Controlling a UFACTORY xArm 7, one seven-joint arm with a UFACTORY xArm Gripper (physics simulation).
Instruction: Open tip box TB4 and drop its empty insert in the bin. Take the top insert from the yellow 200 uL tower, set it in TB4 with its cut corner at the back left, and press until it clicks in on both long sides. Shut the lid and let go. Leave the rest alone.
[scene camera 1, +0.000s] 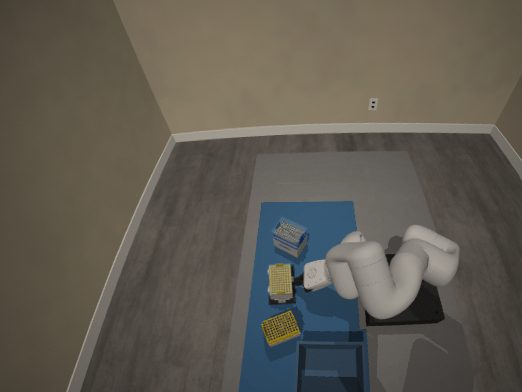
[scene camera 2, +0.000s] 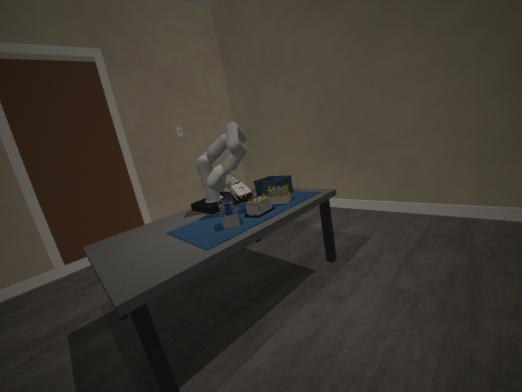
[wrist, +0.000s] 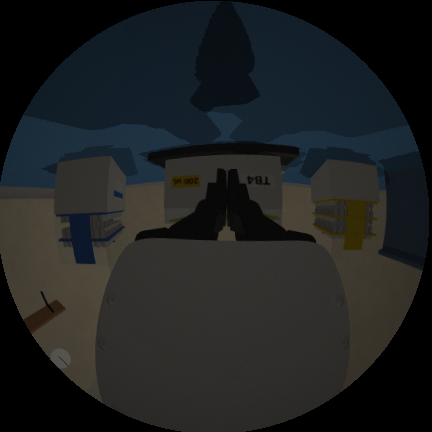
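TB4 (scene camera 1: 281, 281) (scene camera 2: 259, 206) (wrist: 220, 195) is a pale box on a black base, with a yellow grid across its top in scene camera 1. Whether its clear lid is fully down, and whether the insert under it holds tips, I cannot tell. My gripper (scene camera 1: 296, 281) (wrist: 225, 182) is shut and empty, its fingertips at TB4's robot-facing long side, between the 200 uL and TB4 labels; contact is unclear. The yellow tower (scene camera 1: 281, 328) (scene camera 2: 279, 194) (wrist: 345, 182) stands beside TB4, with stacked yellow inserts and tips above its pale base.
The dark blue bin (scene camera 1: 330, 344) (wrist: 407, 205) stands beyond the yellow tower, nearer the robot's side. A blue tower (scene camera 1: 290, 239) (scene camera 2: 230, 219) (wrist: 82, 185) stands on TB4's other side. All stand on a blue mat (scene camera 1: 310, 215) (scene camera 2: 200, 235).
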